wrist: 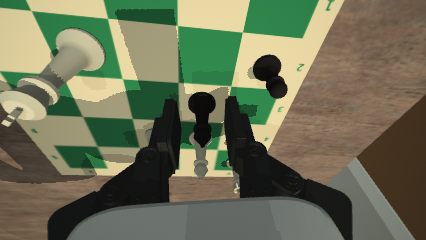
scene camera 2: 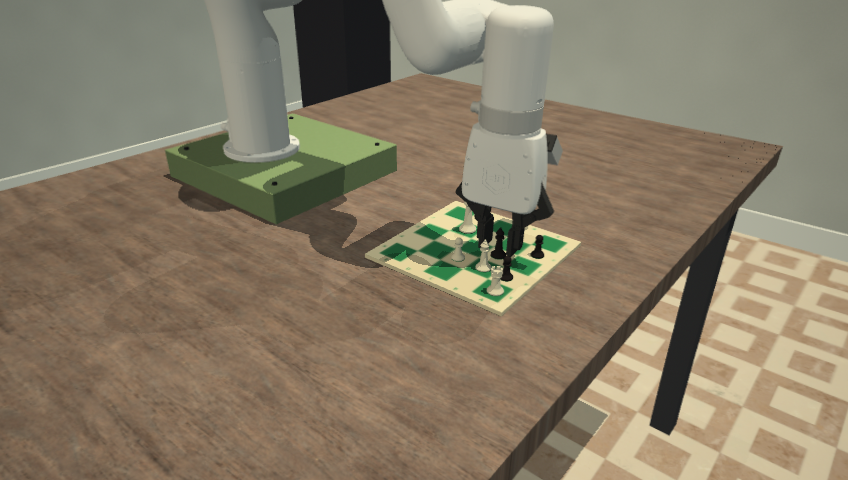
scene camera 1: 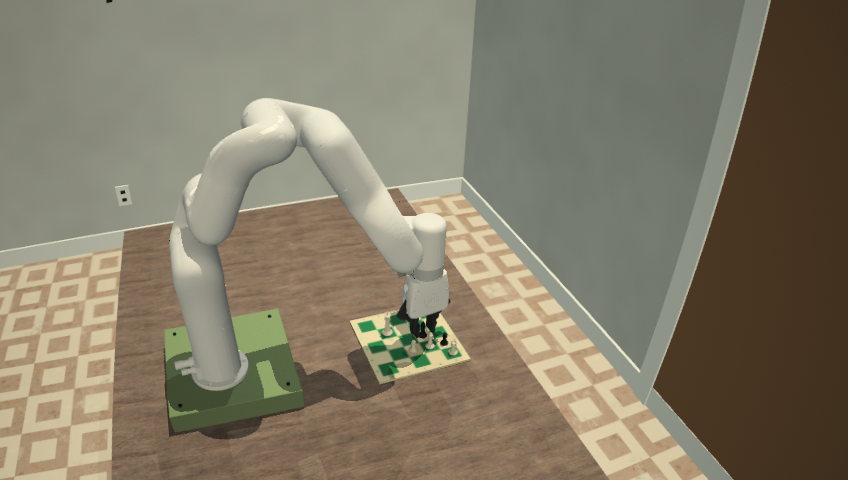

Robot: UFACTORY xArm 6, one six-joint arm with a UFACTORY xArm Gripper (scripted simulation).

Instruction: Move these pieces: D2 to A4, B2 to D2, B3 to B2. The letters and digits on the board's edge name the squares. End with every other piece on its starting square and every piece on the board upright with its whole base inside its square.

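Observation:
There's a chessboard point(scene camera 2: 423, 252) here, and the wrist view's got the chessboard point(wrist: 97, 126) too, while scene camera 1 shows the chessboard point(scene camera 1: 389, 357) as well. You can also see the gripper point(scene camera 2: 498, 248), and it's the same with the wrist view, which shows the gripper point(wrist: 202, 112), and with scene camera 1, which has the gripper point(scene camera 1: 422, 331).

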